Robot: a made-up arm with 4 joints.
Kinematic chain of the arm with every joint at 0, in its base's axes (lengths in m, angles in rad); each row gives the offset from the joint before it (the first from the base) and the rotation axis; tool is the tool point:
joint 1: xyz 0 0 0.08 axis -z
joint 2: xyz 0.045 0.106 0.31 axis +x
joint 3: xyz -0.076 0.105 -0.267 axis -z
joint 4: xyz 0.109 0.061 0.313 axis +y
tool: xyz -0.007 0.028 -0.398
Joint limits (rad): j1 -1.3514..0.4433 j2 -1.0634..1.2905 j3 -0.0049..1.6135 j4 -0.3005..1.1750
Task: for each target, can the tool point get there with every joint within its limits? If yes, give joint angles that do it. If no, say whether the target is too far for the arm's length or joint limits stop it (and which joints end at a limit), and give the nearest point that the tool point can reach.
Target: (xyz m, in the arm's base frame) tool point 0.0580 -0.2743 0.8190
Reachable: no: joint limits stop it (at a limit: joint 1, joint 2, joint 4) | nearest point -0.3287 -0.1488 0.6587 | short by 0.437 m
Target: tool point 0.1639 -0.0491 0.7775
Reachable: no: joint limits stop it (at a limit: joint 1, joint 2, joint 3, joint 4) | nearest point 0.1924 0.2442 0.7098 | short by 0.302 m
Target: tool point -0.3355 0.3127 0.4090
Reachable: yes | joints -0.2721 0.6937 0.1721 0.9860
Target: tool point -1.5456 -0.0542 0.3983
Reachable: no: too far | nearest point -0.5010 0.0014 0.3923 | short by 1.046 m
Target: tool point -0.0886 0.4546 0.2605
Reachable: yes | joints -0.0510 0.6090 0.3870 0.4582
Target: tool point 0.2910 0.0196 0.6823
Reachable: no: joint limits stop it (at a limit: joint 1, joint 2, joint 3, joint 4) | nearest point 0.1924 0.2442 0.7098 | short by 0.247 m
